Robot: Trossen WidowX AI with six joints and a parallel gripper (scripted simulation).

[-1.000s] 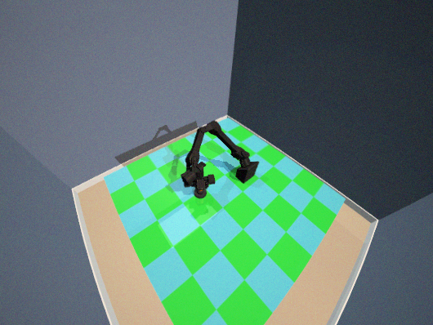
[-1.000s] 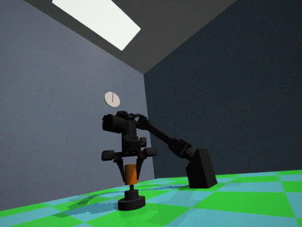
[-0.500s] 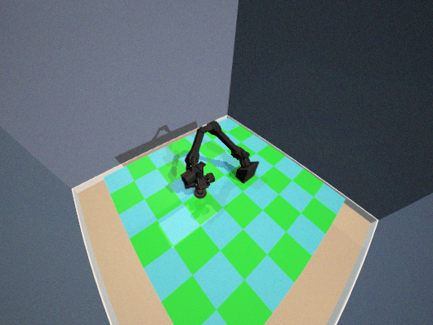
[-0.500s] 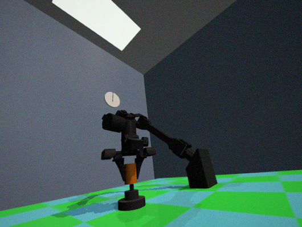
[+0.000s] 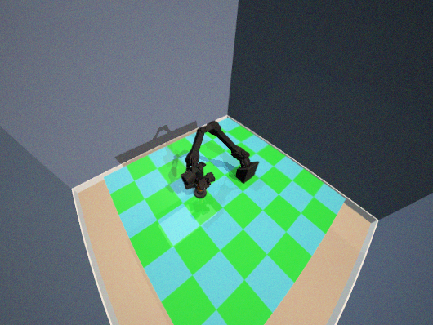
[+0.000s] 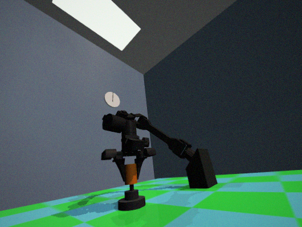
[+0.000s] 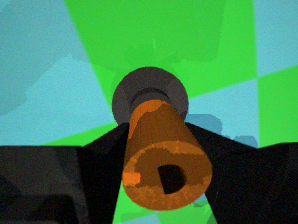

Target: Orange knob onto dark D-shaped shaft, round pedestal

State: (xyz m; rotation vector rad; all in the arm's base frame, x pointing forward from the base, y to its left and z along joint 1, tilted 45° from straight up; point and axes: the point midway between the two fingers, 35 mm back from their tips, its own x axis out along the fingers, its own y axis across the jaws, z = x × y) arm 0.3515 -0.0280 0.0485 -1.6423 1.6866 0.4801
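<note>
My gripper tip is now 20 mm below the orange knob. From my gripper tip the other things lie so: pedestal (40 mm below).
</note>
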